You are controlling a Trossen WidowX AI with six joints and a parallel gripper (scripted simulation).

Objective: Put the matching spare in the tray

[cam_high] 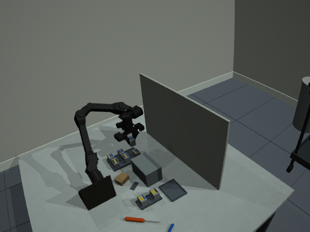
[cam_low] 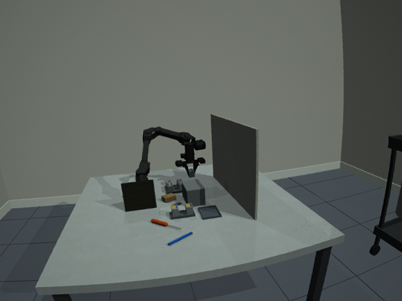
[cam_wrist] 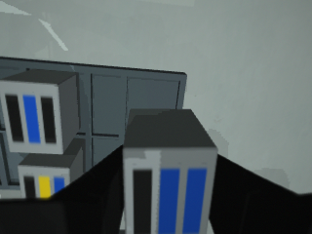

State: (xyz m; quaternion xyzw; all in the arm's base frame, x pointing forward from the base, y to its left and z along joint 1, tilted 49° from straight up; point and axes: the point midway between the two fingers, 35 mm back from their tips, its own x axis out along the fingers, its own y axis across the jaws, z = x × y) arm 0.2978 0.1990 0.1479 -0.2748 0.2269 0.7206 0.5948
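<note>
The dark tray is 41 cm to the right of my gripper tip, 8 cm below it and 4 cm ahead of it. Round my gripper tip: grey unit (22 cm to the right, 3 cm below, 2 cm behind); then grey spare (2 cm above); then tan block (19 cm to the right, 16 cm behind, 7 cm below).
</note>
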